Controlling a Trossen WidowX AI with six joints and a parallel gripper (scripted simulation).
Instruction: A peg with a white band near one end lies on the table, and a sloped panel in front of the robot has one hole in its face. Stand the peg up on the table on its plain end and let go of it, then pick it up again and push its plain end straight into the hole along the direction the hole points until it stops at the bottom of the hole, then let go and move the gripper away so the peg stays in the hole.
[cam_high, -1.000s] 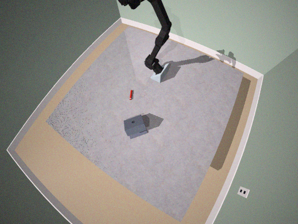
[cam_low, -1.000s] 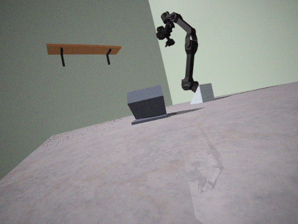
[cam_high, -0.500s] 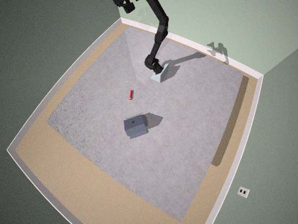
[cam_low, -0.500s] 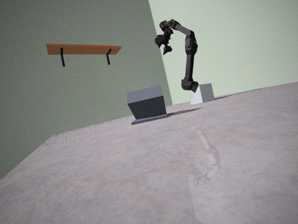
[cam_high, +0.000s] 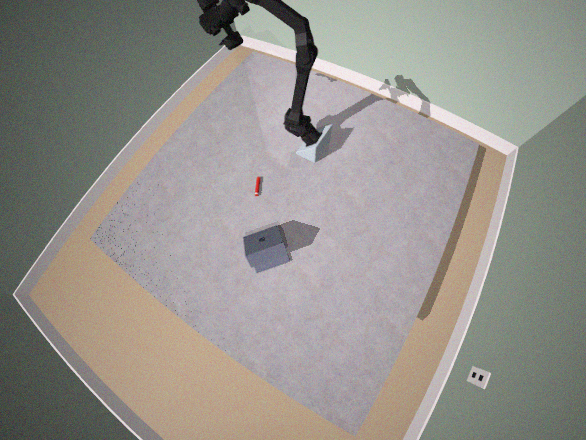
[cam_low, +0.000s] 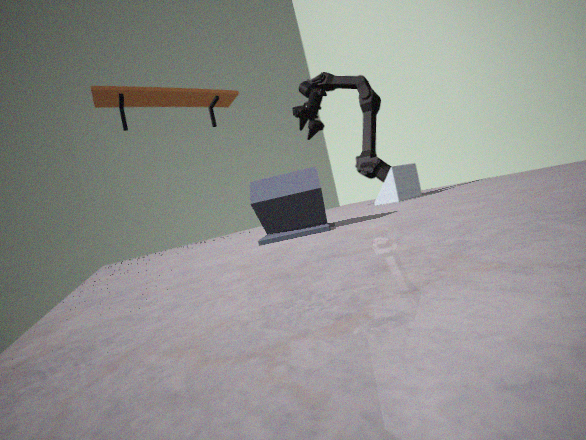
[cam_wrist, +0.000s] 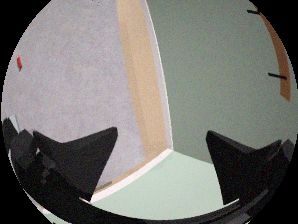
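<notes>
Now: gripper tip 35 cm short of the red peg, 33 cm to the right of it and 37 cm above it. The rest, counted from my gripper tip: sloped panel (54 cm ahead, 48 cm to the left, 31 cm below).
</notes>
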